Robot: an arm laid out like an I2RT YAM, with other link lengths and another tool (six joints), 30 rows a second.
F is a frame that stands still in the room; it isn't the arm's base.
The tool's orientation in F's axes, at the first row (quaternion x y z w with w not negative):
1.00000, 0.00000, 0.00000, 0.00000
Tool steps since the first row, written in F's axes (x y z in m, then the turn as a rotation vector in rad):
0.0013, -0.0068, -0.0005, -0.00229, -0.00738, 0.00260
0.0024, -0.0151, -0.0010, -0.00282, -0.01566, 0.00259
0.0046, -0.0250, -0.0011, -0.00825, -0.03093, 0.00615
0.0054, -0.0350, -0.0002, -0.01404, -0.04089, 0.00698
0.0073, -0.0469, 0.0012, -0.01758, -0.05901, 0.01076
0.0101, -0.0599, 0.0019, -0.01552, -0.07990, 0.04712
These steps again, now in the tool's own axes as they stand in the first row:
0.0013, 0.0068, 0.0005, -0.00229, 0.00738, -0.00260
0.0024, 0.0151, 0.0010, -0.00282, 0.01566, -0.00259
0.0046, 0.0250, 0.0011, -0.00825, 0.03093, -0.00615
0.0054, 0.0350, 0.0002, -0.01404, 0.04089, -0.00698
0.0073, 0.0469, -0.0012, -0.01758, 0.05901, -0.01076
0.0101, 0.0599, -0.0019, -0.01552, 0.07990, -0.04712

